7 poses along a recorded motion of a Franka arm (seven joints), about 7 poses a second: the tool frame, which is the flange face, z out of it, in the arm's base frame.
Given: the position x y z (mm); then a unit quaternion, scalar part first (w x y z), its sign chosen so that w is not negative.
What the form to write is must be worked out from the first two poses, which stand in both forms.
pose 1, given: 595.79 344.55 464.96 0.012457 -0.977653 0.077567 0.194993
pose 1, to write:
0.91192 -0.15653 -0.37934
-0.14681 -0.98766 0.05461
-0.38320 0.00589 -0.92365
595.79 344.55 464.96

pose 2, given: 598.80 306.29 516.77 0.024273 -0.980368 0.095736 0.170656
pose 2, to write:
0.92342 -0.19600 -0.32996
-0.17943 -0.98049 0.08027
-0.33926 -0.01492 -0.94057
598.80 306.29 516.77

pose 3, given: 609.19 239.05 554.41 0.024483 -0.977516 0.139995 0.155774
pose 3, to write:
0.91227 -0.28132 -0.29769
-0.26607 -0.95960 0.09148
-0.31140 -0.00425 -0.95027
609.19 239.05 554.41

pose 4, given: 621.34 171.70 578.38 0.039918 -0.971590 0.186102 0.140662
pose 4, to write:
0.89116 -0.37286 -0.25847
-0.35040 -0.92755 0.12992
-0.28819 -0.02521 -0.95724
621.34 171.70 578.38

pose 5, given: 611.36 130.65 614.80 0.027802 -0.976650 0.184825 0.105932
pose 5, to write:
0.90924 -0.36691 -0.19664
-0.35513 -0.93013 0.09346
-0.21719 -0.01515 -0.97601
611.36 130.65 614.80

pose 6, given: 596.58 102.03 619.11 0.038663 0.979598 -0.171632 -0.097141
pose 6, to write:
0.92221 -0.32875 -0.20359
-0.34377 -0.93810 -0.04240
-0.17705 0.10909 -0.97814
596.58 102.03 619.11

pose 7, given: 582.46 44.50 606.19 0.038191 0.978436 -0.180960 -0.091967
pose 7, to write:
0.91759 -0.34709 -0.19379
-0.36114 -0.93159 -0.04145
-0.16615 0.10802 -0.98017
582.46 44.50 606.19

